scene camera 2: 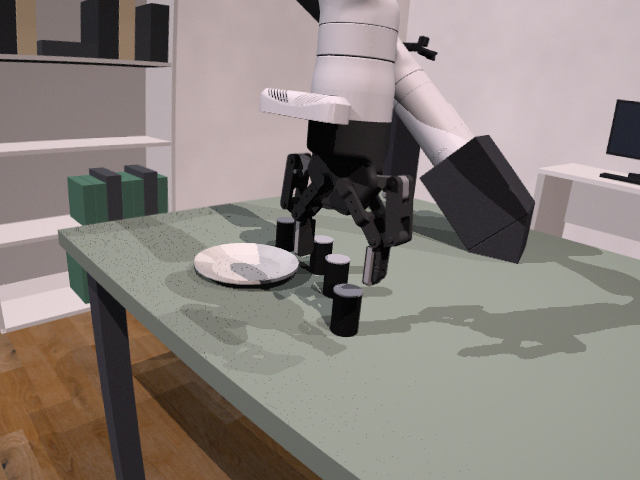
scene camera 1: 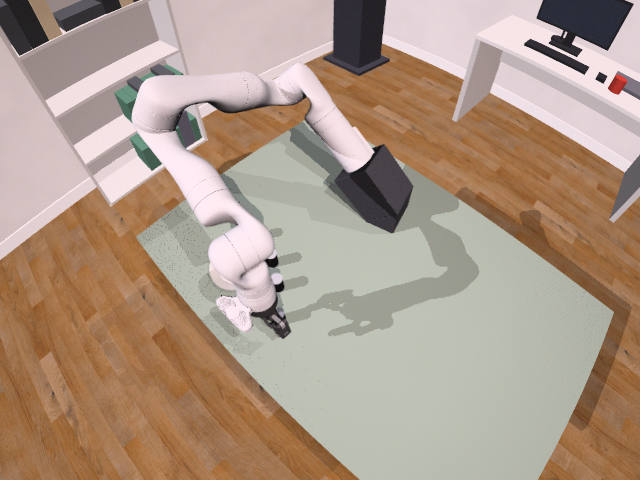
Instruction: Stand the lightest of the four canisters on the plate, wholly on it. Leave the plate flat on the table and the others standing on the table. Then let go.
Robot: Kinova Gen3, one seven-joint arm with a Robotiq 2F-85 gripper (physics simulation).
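Observation:
Four black canisters with grey lids stand upright in a row on the green table: the nearest canister, the second canister, the third canister and the farthest canister. Their weights cannot be told by eye. The white plate lies flat left of the row in scene camera 2, with no canister on it; the arm partly hides it in scene camera 1. My gripper is open, pointing down, its fingertips low on either side of the middle canisters. Which canister is between them is unclear.
The arm's dark angular base stands at the table's far side. The plate is near the table's left edge in scene camera 2. A shelf unit and a white desk stand beyond the table.

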